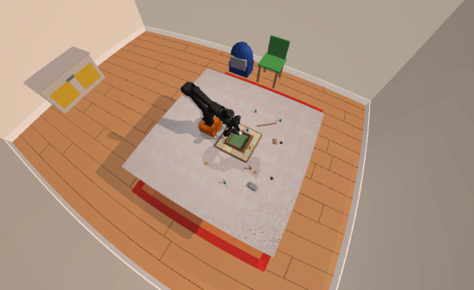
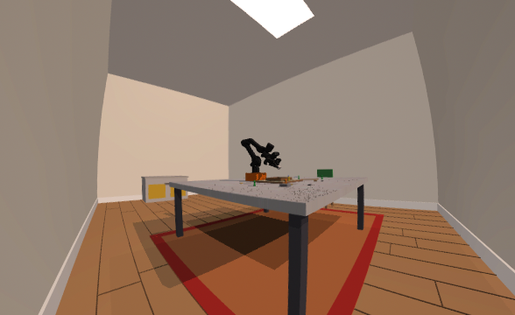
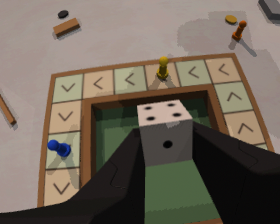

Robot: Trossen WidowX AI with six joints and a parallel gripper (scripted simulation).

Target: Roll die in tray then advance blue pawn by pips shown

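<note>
Now: gripper tip right at the white die. From my gripper tip the other things lie so: wooden stick 16 cm ahead, 24 cm to the left, 11 cm below; then blue pawn 3 cm ahead, 11 cm to the left, 9 cm below; then green tray 11 cm below.
</note>
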